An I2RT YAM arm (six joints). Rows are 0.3 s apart.
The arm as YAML. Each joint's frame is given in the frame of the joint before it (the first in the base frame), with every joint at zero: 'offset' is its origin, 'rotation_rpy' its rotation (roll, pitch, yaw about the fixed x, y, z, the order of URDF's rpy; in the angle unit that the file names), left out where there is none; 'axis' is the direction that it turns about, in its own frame. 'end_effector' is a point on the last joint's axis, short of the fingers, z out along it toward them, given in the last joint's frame.
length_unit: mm
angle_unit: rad
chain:
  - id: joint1
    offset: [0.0, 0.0, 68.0]
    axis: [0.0, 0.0, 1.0]
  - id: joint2
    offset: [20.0, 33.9, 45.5]
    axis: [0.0, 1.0, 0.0]
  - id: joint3
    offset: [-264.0, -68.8, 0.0]
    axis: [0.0, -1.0, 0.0]
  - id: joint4
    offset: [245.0, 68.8, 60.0]
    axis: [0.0, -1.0, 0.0]
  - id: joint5
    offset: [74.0, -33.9, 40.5]
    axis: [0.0, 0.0, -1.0]
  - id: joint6
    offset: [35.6, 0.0, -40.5]
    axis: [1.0, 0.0, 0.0]
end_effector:
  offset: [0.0, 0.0, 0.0]
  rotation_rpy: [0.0, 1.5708, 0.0]
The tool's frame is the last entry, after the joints.
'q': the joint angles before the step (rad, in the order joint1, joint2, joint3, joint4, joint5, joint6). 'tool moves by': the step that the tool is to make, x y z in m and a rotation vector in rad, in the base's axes. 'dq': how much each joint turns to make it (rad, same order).
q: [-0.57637, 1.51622, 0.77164, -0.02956, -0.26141, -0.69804]
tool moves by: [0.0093, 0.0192, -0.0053, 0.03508, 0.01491, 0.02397]
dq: [0.07216, 0.00837, -0.00944, -0.00017, 0.01833, 0.05150]
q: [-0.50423, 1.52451, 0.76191, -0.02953, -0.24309, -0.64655]
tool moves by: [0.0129, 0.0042, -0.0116, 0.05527, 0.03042, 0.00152]
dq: [0.03123, 0.06920, 0.02869, -0.00096, -0.00465, 0.04670]
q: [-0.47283, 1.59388, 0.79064, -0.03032, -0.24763, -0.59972]
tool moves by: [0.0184, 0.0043, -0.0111, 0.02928, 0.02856, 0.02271]
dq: [0.03724, 0.08524, 0.05095, 0.00085, -0.00077, 0.02064]
